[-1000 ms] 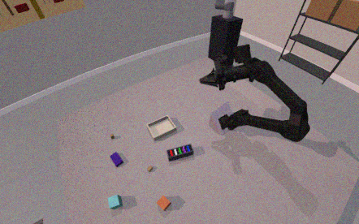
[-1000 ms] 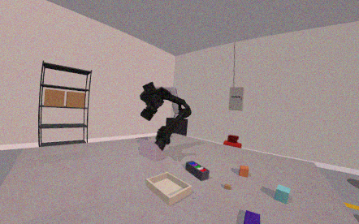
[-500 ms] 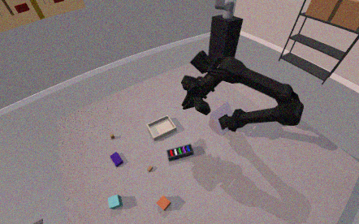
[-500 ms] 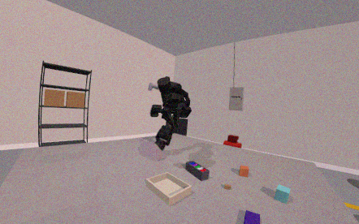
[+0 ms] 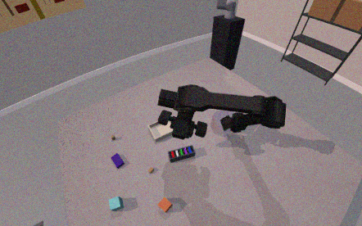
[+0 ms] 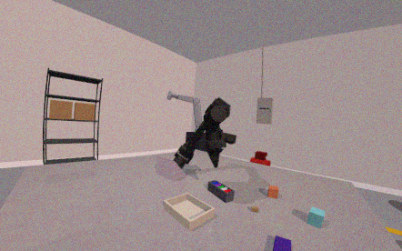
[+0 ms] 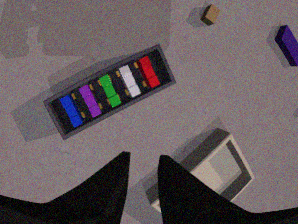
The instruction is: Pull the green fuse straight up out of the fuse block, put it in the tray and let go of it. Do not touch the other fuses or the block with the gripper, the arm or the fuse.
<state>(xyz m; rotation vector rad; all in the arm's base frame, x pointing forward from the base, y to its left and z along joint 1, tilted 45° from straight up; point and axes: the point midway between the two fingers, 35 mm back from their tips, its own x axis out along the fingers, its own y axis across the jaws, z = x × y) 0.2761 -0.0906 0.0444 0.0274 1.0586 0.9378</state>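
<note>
The green fuse lies 10 mm ahead of my gripper tip, 30 mm to the left of it and 100 mm below it. Round my gripper tip: purple fuse (10 mm behind, 40 mm to the left, 100 mm below); then blue fuse (30 mm behind, 40 mm to the left, 100 mm below); then white fuse (30 mm ahead, 20 mm to the left, 100 mm below).
</note>
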